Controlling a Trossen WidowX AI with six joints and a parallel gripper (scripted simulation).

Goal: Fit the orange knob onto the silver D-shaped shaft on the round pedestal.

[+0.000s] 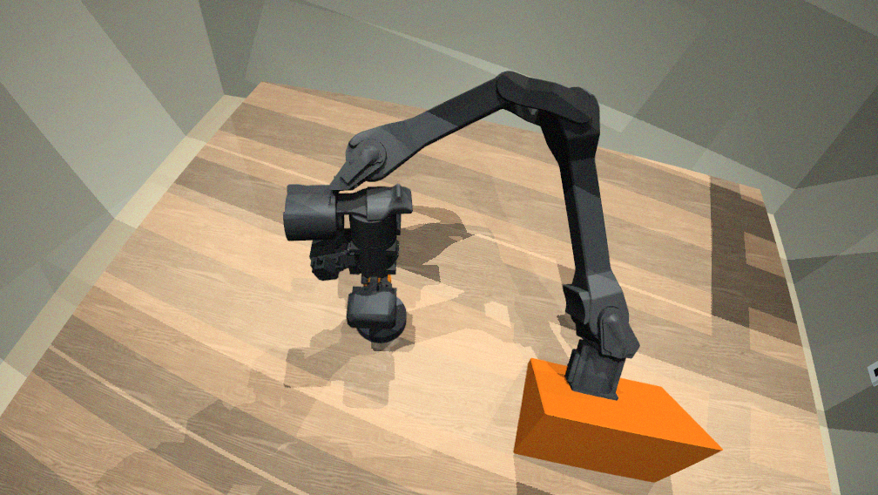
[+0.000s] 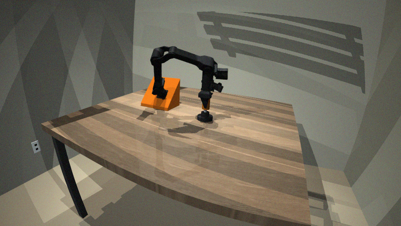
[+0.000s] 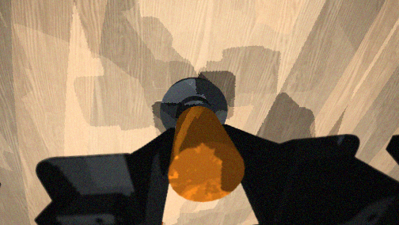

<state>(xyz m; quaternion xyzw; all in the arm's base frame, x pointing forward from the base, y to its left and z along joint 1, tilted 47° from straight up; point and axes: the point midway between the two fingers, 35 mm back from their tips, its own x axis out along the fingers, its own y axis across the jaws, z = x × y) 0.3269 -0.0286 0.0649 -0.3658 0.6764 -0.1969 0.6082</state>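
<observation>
My gripper tip is 3 cm below the orange knob. Also, from my gripper tip: round pedestal: 4 cm below.
</observation>
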